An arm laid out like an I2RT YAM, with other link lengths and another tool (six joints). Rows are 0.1 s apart.
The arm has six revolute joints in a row. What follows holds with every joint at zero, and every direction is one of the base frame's.
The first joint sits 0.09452 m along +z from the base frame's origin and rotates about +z.
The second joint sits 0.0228 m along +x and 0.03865 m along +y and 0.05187 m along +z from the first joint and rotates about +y.
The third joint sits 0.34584 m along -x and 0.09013 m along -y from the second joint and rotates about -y.
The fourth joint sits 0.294 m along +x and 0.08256 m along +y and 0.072 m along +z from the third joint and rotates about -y.
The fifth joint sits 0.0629 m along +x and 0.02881 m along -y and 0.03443 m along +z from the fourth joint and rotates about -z.
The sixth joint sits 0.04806 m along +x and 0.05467 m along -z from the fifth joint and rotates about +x.
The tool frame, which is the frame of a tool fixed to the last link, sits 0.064 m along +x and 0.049 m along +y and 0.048 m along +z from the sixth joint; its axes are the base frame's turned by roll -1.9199, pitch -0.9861 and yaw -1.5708 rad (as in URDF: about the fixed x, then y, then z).
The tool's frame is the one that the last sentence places.
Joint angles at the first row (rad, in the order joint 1, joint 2, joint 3, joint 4, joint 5, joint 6):
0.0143 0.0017 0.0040 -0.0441 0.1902 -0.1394
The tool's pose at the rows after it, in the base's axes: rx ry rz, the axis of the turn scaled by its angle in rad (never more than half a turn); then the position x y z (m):
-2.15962, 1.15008, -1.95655, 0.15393, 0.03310, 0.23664
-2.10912, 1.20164, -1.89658, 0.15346, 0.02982, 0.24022
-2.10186, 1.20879, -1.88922, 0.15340, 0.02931, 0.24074
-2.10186, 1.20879, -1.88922, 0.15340, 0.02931, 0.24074
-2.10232, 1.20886, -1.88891, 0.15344, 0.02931, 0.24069
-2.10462, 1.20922, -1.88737, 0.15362, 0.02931, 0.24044
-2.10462, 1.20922, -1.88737, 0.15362, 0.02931, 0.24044
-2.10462, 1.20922, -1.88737, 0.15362, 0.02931, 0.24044
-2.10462, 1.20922, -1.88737, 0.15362, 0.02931, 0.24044
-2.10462, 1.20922, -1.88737, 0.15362, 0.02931, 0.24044
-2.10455, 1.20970, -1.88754, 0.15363, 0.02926, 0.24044
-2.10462, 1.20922, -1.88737, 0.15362, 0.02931, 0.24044
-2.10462, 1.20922, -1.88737, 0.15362, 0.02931, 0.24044
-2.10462, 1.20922, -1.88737, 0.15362, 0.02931, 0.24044
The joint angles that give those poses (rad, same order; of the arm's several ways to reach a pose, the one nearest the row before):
0.0143 0.0018 0.0040 -0.0509 0.1905 -0.0376
0.0143 0.0017 0.0040 -0.0509 0.1894 0.0349
0.0144 0.0017 0.0040 -0.0506 0.1899 0.0444
0.0144 0.0017 0.0040 -0.0506 0.1899 0.0444
0.0144 0.0021 0.0040 -0.0505 0.1899 0.0444
0.0143 0.0040 0.0040 -0.0505 0.1898 0.0444
0.0143 0.0040 0.0040 -0.0505 0.1898 0.0444
0.0143 0.0040 0.0040 -0.0505 0.1898 0.0444
0.0143 0.0040 0.0040 -0.0505 0.1898 0.0444
0.0143 0.0040 0.0040 -0.0505 0.1898 0.0444
0.0142 0.0040 0.0040 -0.0505 0.1900 0.0444
0.0143 0.0040 0.0040 -0.0505 0.1898 0.0444
0.0143 0.0040 0.0040 -0.0505 0.1898 0.0444
0.0143 0.0040 0.0040 -0.0505 0.1898 0.0444

